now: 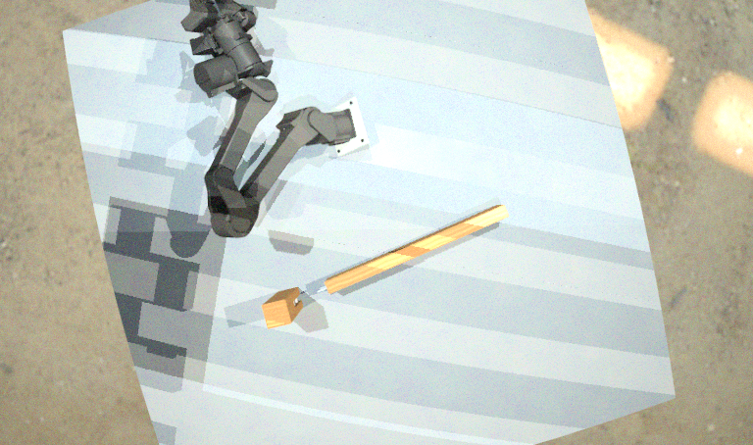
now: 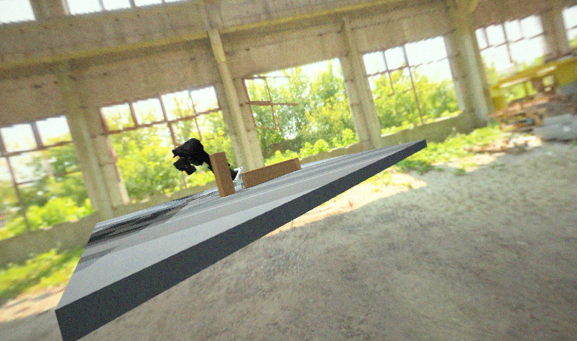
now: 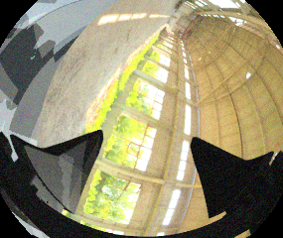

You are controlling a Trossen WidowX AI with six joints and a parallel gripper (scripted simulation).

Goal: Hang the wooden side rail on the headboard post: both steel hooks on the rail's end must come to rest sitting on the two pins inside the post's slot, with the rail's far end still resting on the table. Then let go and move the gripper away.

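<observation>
My gripper tip is now 67 cm short of the headboard post, 15 cm above it and 1 cm to the left of it.
</observation>
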